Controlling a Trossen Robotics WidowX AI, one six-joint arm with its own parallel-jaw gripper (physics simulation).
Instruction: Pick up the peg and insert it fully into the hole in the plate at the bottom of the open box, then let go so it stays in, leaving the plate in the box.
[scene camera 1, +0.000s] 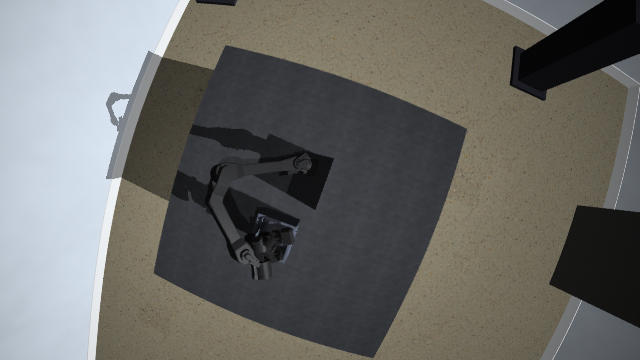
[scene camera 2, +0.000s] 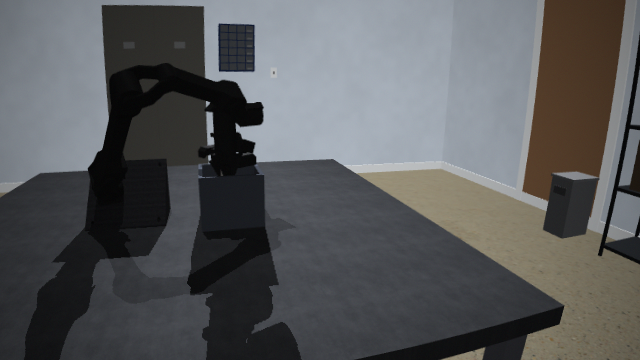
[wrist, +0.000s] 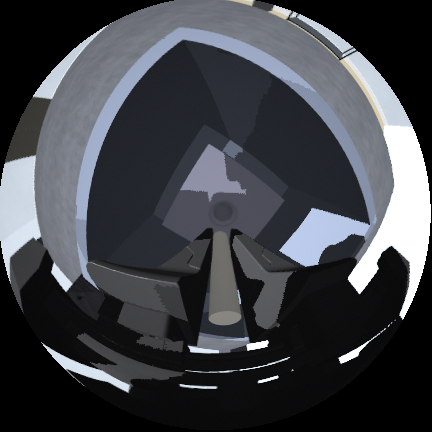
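Pixels of known places: gripper, fingertip midpoint: (scene camera 1: 274, 233) (wrist: 220, 233); arm's base, origin of the base link: (scene camera 1: 311, 167) (scene camera 2: 110, 193).
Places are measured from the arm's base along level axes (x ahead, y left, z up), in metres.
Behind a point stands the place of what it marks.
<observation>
The open box (scene camera 1: 295, 239) @(z -0.041, x 0.317, y 0.002 m) (scene camera 2: 232, 205) @(z -0.013, x 0.307, y -0.158 m) (wrist: 82, 200) stands upright on the table. In the wrist view the plate (wrist: 207, 175) @(z -0.018, x 0.337, y -0.050 m) lies on its bottom, partly in shadow, with a dark round hole (wrist: 223, 212) near its middle. My gripper (scene camera 2: 227, 172) (wrist: 220, 233) @(z 0.013, x 0.308, y -0.078 m) is shut on the pale grey peg (wrist: 224, 285) @(z 0.058, x 0.305, y -0.079 m) and points down into the box. The peg stands roughly upright between the fingers. Its lower end shows just below the hole in the wrist view and appears apart from it; the height between them is hard to judge. The arm hides the fingertips in scene camera 1, and the box's front wall hides the inside in scene camera 2.
The box's tall walls surround the fingertips. A dark block (scene camera 1: 307, 189) @(z 0.015, x 0.091, y 0.008 m) (scene camera 2: 145, 200) @(z -0.020, x 0.092, y -0.028 m) stands beside the box, under the arm's base. The table (scene camera 1: 385, 200) @(z -0.076, x 0.056, y 0.357 m) (scene camera 2: 375, 265) @(z -0.076, x 0.551, y -0.448 m) extends around both. A grey bin (scene camera 2: 572, 207) stands on the floor beyond it.
</observation>
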